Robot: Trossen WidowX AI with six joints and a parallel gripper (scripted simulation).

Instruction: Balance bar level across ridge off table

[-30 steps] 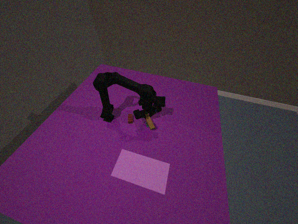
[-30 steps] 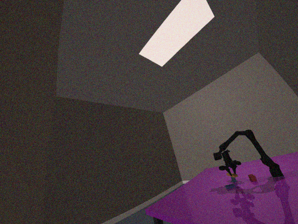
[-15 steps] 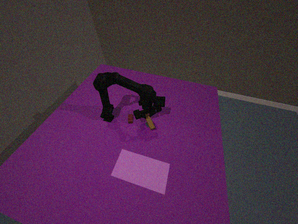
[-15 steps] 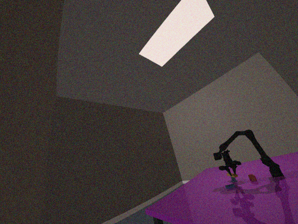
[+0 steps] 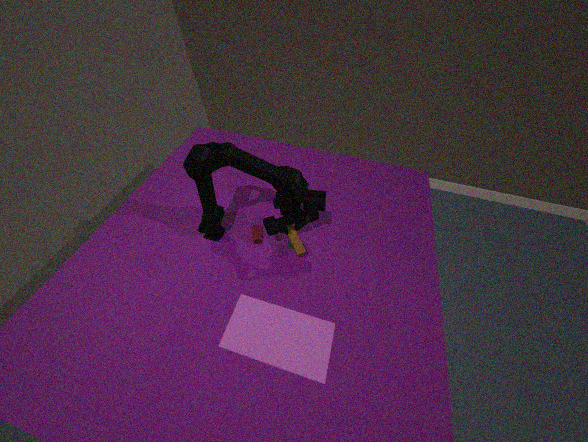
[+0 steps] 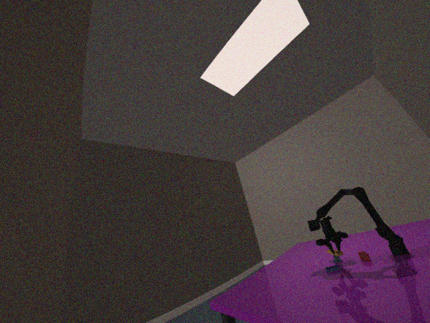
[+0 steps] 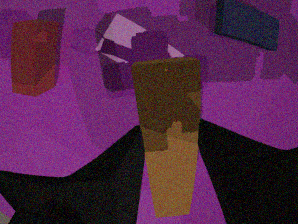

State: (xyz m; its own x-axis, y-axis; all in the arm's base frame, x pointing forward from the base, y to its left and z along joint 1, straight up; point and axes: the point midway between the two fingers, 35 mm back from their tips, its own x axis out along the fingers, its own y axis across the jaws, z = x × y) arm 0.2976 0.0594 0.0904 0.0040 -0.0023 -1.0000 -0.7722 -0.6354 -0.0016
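Now: the bar 20 mm ahead of my gripper tip and 20 mm to the right of it. From my gripper tip the other things lie so: red-brown block: 130 mm behind, 20 mm to the right, 40 mm below; flat blue block: 30 mm ahead, 110 mm to the left, 50 mm below.
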